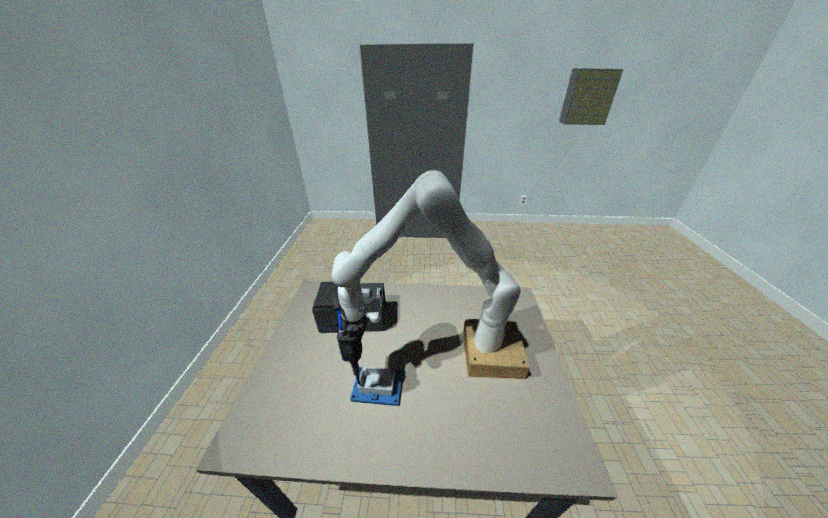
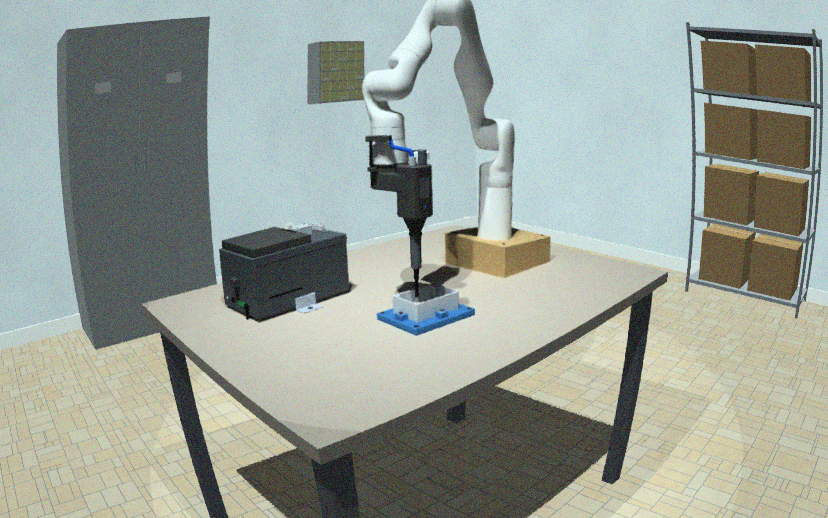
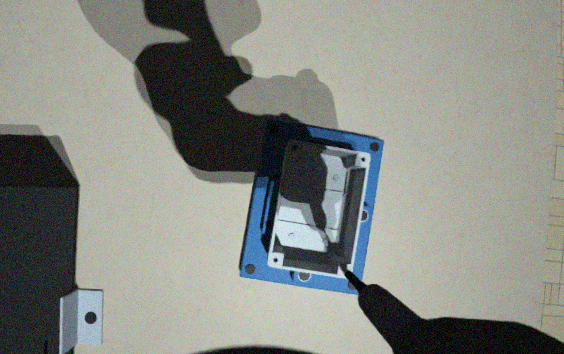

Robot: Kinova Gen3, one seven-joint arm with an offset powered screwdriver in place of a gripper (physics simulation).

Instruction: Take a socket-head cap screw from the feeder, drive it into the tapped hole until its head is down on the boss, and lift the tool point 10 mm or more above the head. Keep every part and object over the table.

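Note:
The black screwdriver (image 1: 359,381) (image 2: 417,295) (image 3: 343,268) points down, its tip at a corner boss of a white open-topped box (image 1: 379,390) (image 2: 434,307) (image 3: 271,251). The tip covers that boss and its hole; a screw cannot be made out at it, nor whether a head is down. Other corner bosses (image 3: 363,159) (image 3: 275,260) show dark holes. The box sits on a blue plate (image 1: 361,398) (image 2: 464,312) (image 3: 265,274). The dark feeder (image 1: 326,305) (image 2: 305,274) (image 3: 37,240) stands apart from the plate.
The arm's wooden base block (image 1: 497,367) (image 2: 525,253) stands on the table (image 1: 427,445) (image 2: 341,378) (image 3: 450,150). A small pale bracket (image 2: 305,302) (image 3: 90,300) is at the feeder's side. The arm's shadow falls across the table, the plate and the inside of the box.

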